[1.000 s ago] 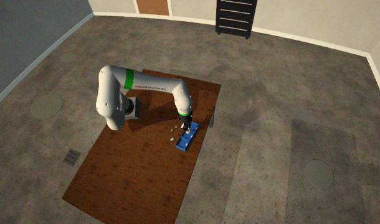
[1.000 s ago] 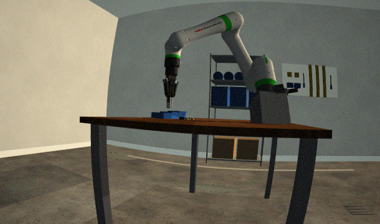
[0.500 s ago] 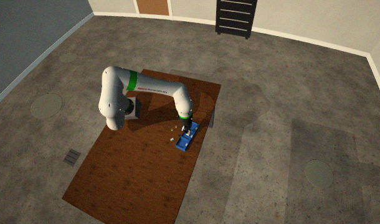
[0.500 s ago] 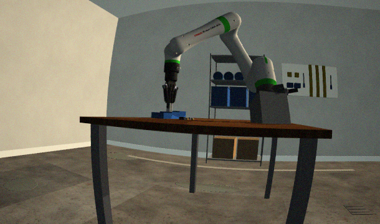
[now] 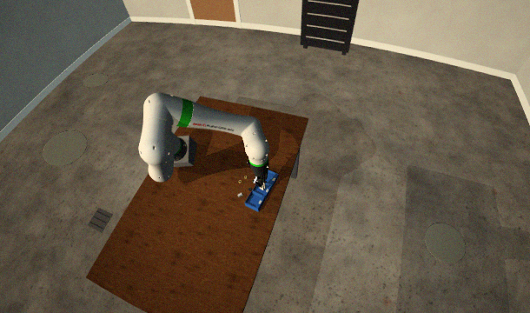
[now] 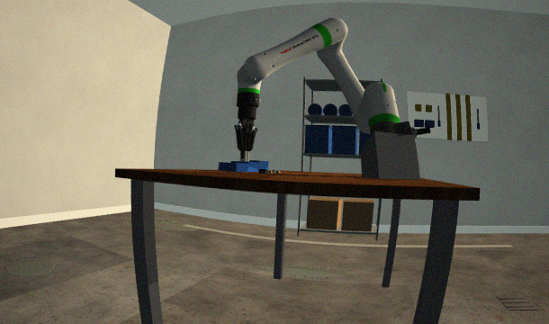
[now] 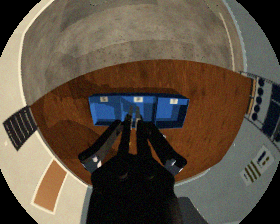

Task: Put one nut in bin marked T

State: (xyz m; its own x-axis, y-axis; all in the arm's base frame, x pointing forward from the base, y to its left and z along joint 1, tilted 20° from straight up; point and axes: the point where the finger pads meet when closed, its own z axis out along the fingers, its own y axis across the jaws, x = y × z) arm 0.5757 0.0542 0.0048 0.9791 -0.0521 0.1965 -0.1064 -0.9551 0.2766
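My gripper is now 1 cm to the left of the blue bin row and 3 cm above it. Also, from my hand: pale nut: 10 cm behind, 9 cm to the right, 4 cm below; dark part: 15 cm behind, 11 cm to the left, 4 cm below.
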